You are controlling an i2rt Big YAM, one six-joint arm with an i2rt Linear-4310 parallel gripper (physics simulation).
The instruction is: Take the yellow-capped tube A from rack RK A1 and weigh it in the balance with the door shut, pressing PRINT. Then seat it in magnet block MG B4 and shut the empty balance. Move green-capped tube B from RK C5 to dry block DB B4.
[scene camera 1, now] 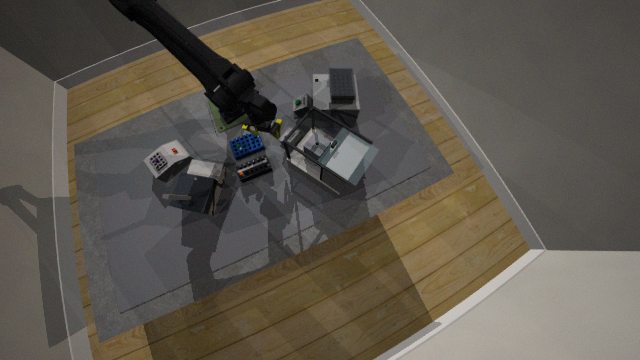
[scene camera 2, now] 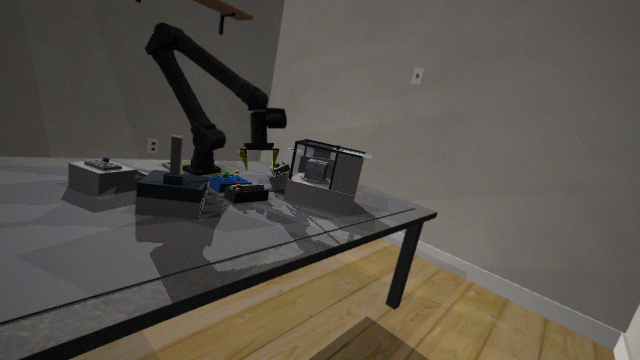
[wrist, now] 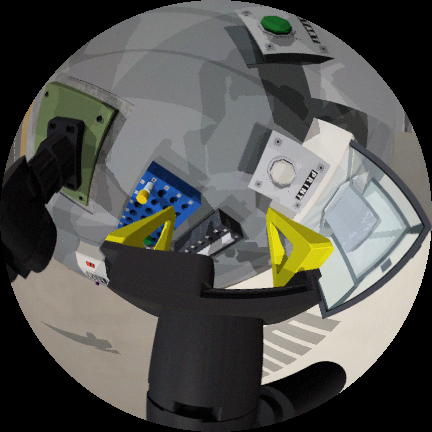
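The yellow-capped tube A (wrist: 143, 195) (scene camera 2: 237, 172) stands in a corner hole of the blue rack (scene camera 1: 249, 153) (scene camera 2: 220, 187) (wrist: 172, 177). The green-capped tube B (scene camera 1: 238, 146) (wrist: 148, 241) is in the same rack, partly behind a finger in the wrist view. My gripper (scene camera 1: 262, 129) (scene camera 2: 260, 169) (wrist: 219, 211) is open and empty, above the table between rack and balance. The balance (scene camera 1: 306, 170) (scene camera 2: 320, 196) (wrist: 327, 140) has its glass panel (scene camera 1: 352, 155) slid back, leaving part of the chamber open on top. The PRINT button (wrist: 282, 171) is beside it. A black block with a pale top (scene camera 1: 254, 169) (scene camera 2: 246, 194) (wrist: 215, 235) sits beside the rack.
A dark grey block (scene camera 1: 342, 82) sits on a white unit at the back right. A green-button box (scene camera 1: 301, 103) (wrist: 295, 40) stands near it. A keypad box (scene camera 1: 167, 157) (scene camera 2: 102, 179) and a dark-lidded device (scene camera 1: 192, 192) (scene camera 2: 171, 190) stand on the left. The tall balance walls are right of my gripper.
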